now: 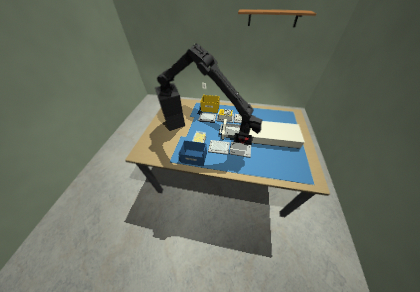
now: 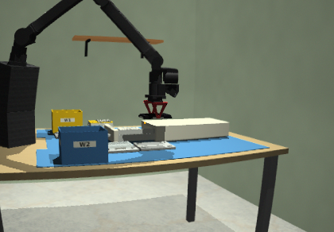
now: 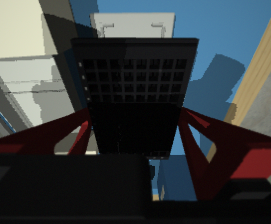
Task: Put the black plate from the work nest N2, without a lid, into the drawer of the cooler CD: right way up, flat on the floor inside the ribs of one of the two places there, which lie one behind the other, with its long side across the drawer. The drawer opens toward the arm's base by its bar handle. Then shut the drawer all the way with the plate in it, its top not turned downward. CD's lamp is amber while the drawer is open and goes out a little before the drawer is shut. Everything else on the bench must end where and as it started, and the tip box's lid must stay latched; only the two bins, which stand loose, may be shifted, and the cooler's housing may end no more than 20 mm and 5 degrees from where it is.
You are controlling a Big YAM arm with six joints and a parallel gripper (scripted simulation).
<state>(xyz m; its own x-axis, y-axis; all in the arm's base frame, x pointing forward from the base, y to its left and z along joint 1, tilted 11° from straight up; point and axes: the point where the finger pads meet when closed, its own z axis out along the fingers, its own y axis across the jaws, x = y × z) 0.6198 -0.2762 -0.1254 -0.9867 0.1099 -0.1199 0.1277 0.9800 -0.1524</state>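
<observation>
Now: the drawer 190 mm to the left of my hand, 120 mm below it and 20 mm behind it. From my hand the other things lie so: work nest N2: 140 mm below; white plate: 170 mm behind, 130 mm below, 20 mm to the left; black plate: right at my hand.
</observation>
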